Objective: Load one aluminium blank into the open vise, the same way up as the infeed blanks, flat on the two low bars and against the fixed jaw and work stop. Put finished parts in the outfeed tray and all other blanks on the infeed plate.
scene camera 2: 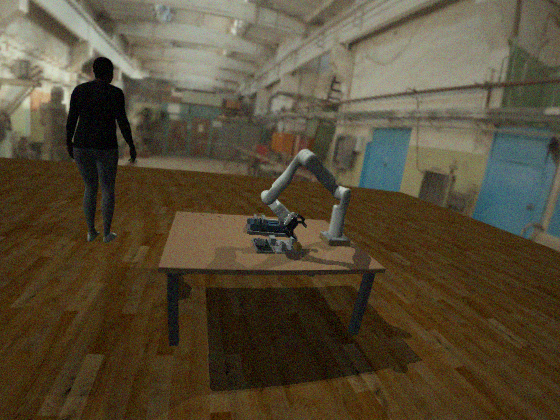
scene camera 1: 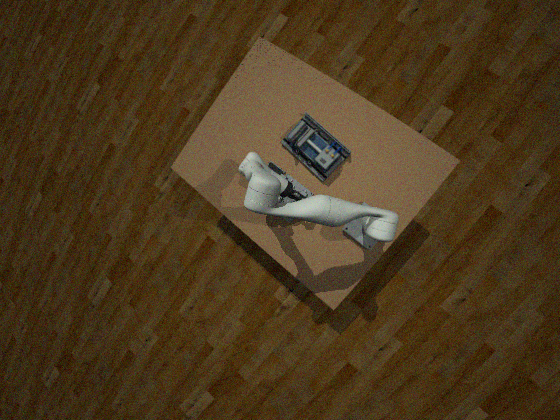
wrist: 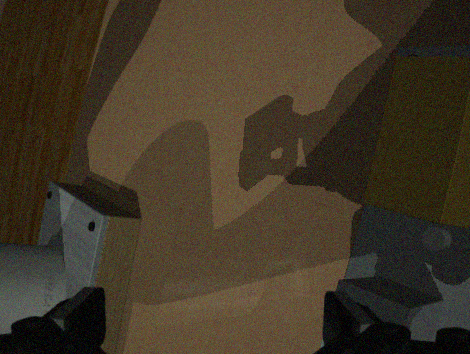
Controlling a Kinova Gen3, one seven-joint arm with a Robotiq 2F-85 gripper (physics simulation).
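Pixels of known places: gripper, fingertip midpoint: [scene camera 2: 301, 232] [wrist: 214, 315]; arm's base at its link origin: [scene camera 2: 334, 234] [wrist: 50, 289].
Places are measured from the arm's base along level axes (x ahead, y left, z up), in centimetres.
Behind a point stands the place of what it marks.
My gripper [scene camera 1: 301, 195] @(x 30.8, y 6.7, z 4.1 cm) [scene camera 2: 300, 226] @(x 30.8, y 6.7, z 4.1 cm) [wrist: 214, 315] @(x 30.8, y 6.7, z 4.1 cm) is open and empty, low over the table beside a grey plate [wrist: 367, 230] @(x 32.8, y 10.7, z -3.3 cm). In the wrist view, the plate carries a pin, a grey block [wrist: 380, 292] @(x 35.3, y 8.4, z -0.3 cm) near the right fingertip, and a yellow block [wrist: 415, 135] @(x 36.3, y 14.4, z 0.3 cm) farther up. The arm hides much of this plate in the first scene view. A second, dark-framed unit [scene camera 1: 316, 147] @(x 38.9, y -18.3, z 4.4 cm) [scene camera 2: 270, 226] @(x 42.9, y -13.5, z 1.1 cm) with blue and light grey parts stands beside it. The vise, its bars and jaw, and the separate trays cannot be told apart clearly here.
The robot's base [scene camera 1: 361, 234] @(x 1.6, y 6.9, z -0.1 cm) [scene camera 2: 336, 239] @(x 4.3, y 8.4, z -0.5 cm) [wrist: 80, 240] @(x 6.4, y 6.3, z -0.1 cm) stands on the table [scene camera 1: 260, 90] @(x 83.5, y -34.6, z -4.0 cm) [scene camera 2: 200, 250] @(x 91.9, y 10.0, z -4.1 cm), at the left in the wrist view. The table edge runs beyond it. Arm shadows cross the table. A person [scene camera 2: 100, 120] stands on the floor behind the table, at the left.
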